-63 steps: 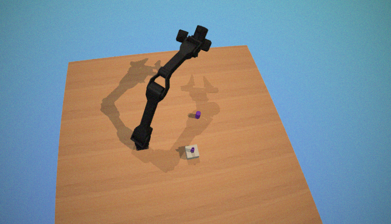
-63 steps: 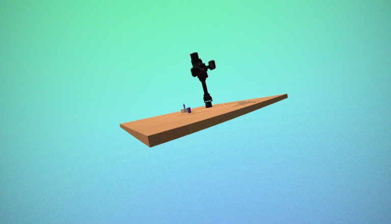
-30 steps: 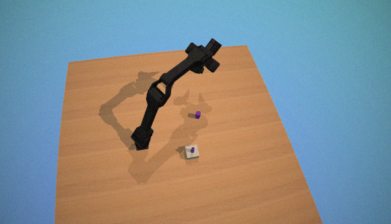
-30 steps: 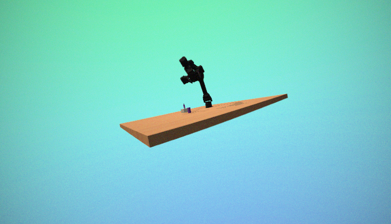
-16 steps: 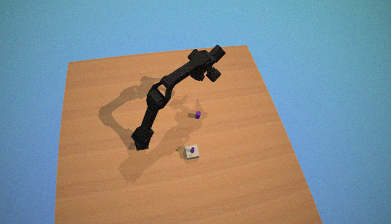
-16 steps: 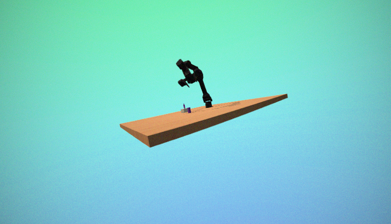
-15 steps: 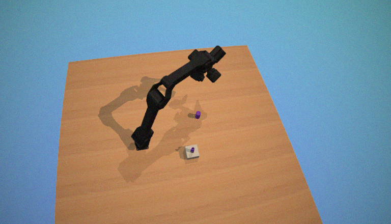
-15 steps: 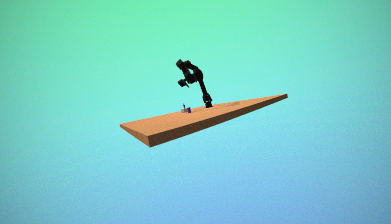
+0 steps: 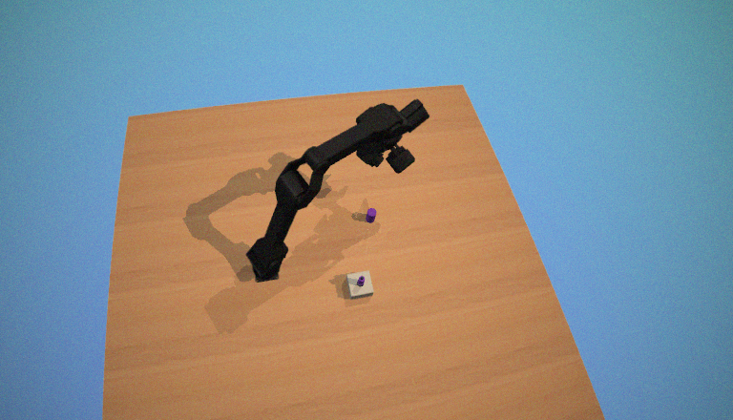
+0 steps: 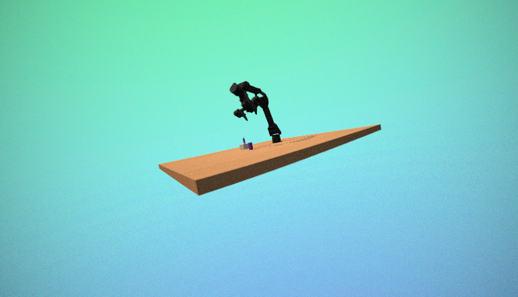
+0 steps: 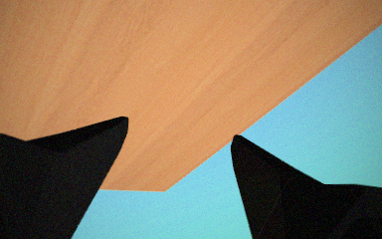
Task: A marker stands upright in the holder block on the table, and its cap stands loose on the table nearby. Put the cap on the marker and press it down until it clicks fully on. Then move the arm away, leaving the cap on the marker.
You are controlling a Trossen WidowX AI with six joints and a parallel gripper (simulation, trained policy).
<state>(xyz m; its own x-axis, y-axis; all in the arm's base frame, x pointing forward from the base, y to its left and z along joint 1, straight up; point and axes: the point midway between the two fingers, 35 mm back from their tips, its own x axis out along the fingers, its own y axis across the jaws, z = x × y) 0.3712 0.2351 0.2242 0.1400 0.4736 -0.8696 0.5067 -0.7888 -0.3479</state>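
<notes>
The purple cap lies 4 cm behind my gripper tip, 14 cm to the right of it and 17 cm below it. Also, from my gripper tip: holder block 12 cm behind, 35 cm to the right, 17 cm below.
</notes>
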